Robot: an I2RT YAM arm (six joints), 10 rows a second.
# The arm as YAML. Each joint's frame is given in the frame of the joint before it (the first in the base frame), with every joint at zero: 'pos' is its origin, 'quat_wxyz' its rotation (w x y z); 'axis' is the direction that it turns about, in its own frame. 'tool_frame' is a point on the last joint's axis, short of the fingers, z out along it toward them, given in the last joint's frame.
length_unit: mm
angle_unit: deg
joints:
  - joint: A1
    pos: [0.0, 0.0, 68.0]
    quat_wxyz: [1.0, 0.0, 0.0, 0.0]
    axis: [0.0, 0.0, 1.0]
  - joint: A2
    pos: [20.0, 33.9, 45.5]
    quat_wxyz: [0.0, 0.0, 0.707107, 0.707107]
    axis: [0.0, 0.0, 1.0]
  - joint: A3
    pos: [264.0, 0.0, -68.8]
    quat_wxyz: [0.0, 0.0, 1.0, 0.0]
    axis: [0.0, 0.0, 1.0]
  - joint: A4
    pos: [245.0, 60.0, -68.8]
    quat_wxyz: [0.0, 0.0, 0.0, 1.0]
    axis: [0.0, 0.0, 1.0]
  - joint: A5
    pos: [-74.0, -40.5, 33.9]
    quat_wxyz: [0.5, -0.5, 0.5, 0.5]
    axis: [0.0, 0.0, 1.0]
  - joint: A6
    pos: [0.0, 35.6, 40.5]
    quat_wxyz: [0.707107, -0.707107, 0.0, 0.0]
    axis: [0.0, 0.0, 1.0]
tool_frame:
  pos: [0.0, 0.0, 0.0]
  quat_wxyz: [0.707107, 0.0, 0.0, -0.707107]
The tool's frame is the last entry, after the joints.
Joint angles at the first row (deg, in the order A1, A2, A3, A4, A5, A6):
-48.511 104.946 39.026 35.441 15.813 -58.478
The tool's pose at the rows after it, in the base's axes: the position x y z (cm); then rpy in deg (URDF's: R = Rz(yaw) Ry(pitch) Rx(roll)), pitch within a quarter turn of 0, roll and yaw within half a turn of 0:
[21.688, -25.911, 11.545, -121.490, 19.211, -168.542]
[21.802, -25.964, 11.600, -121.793, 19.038, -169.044]
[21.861, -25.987, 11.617, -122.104, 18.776, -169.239]
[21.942, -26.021, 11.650, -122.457, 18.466, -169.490]
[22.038, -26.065, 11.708, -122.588, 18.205, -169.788]
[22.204, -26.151, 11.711, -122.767, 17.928, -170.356]
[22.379, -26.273, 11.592, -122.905, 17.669, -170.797]
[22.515, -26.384, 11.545, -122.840, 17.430, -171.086]
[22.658, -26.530, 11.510, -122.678, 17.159, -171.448]
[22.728, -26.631, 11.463, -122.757, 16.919, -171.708]
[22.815, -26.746, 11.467, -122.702, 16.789, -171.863]
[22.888, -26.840, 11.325, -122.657, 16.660, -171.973]
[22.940, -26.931, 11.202, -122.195, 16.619, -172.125]
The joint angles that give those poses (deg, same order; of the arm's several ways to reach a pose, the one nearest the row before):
-48.381 104.946 39.637 34.393 16.250 -58.260
-48.250 104.968 40.097 33.540 16.709 -57.976
-48.184 104.968 40.380 32.863 16.884 -57.954
-48.096 104.968 40.754 32.030 17.124 -57.910
-47.986 104.989 41.124 31.418 17.518 -57.844
-47.812 105.251 41.693 30.740 18.175 -57.582
-47.681 105.820 42.241 30.455 18.698 -57.408
-47.594 106.215 42.676 30.327 19.158 -57.385
-47.527 106.651 43.178 30.239 19.727 -57.385
-47.527 106.935 43.527 29.978 20.011 -57.385
-47.528 107.176 43.899 29.825 20.228 -57.408
-47.527 107.657 44.119 30.063 20.404 -57.451
-47.528 108.139 44.185 30.852 20.797 -57.539

